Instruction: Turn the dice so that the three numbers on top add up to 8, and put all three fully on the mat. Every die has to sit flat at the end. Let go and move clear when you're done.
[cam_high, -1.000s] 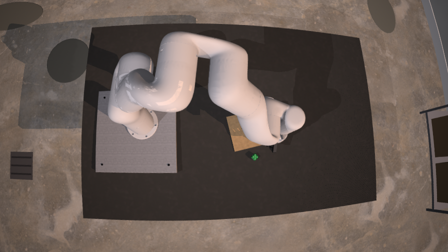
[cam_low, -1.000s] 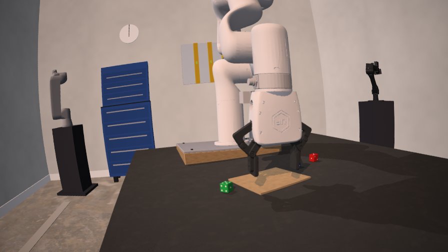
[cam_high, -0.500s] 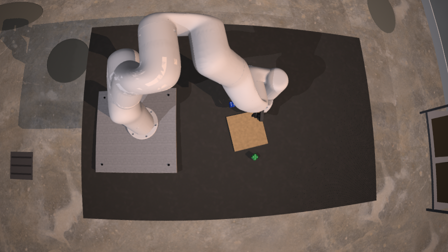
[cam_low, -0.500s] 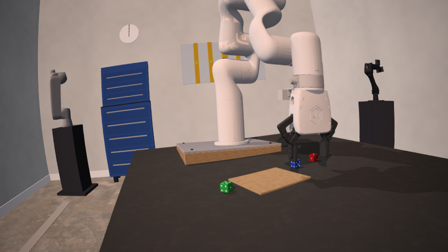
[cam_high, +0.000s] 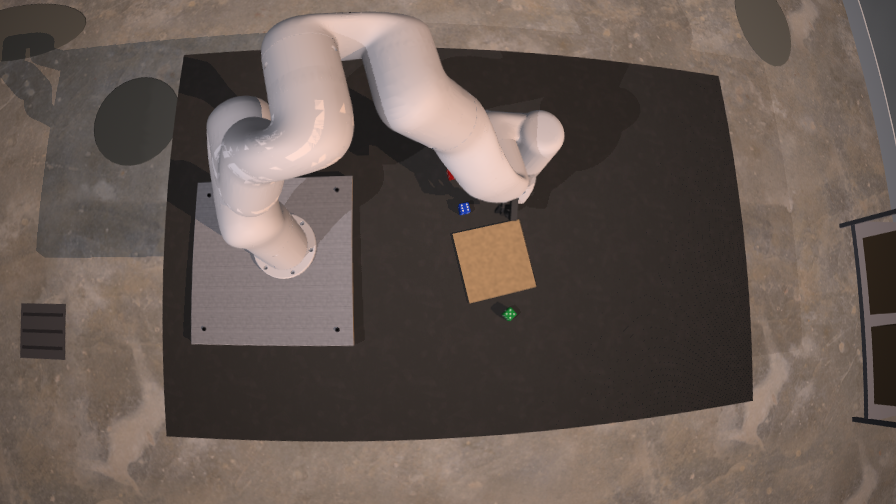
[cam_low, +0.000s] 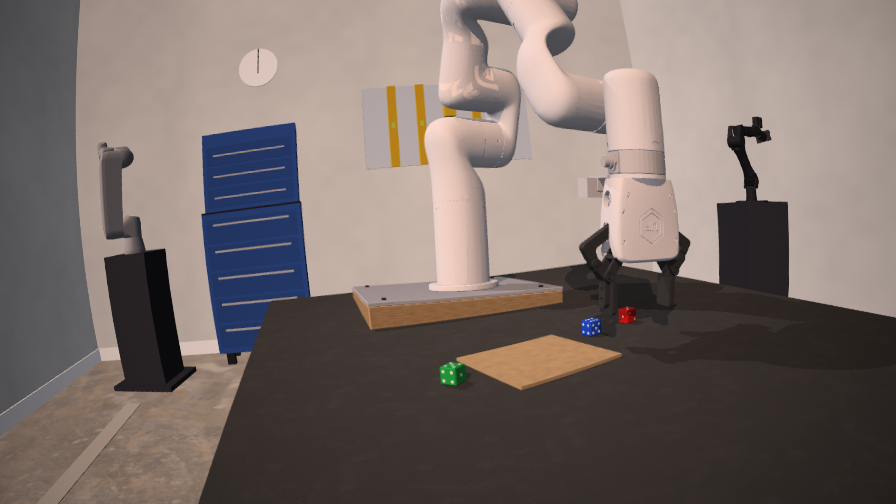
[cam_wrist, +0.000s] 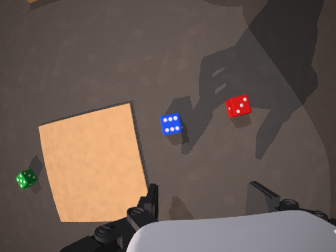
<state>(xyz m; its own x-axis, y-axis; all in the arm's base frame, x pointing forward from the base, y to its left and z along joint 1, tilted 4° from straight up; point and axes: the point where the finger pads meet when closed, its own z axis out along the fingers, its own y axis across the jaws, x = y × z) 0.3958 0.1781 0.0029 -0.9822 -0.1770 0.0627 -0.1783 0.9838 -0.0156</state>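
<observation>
My gripper is now 9 cm past the red die, 2 cm to the right of it and 4 cm above it. The rest, counted from my hand: tan mat: 1 cm ahead, 14 cm to the right, 5 cm below; then green die: 6 cm ahead, 24 cm to the right, 4 cm below; then blue die: 6 cm behind, 4 cm to the right, 4 cm below.
</observation>
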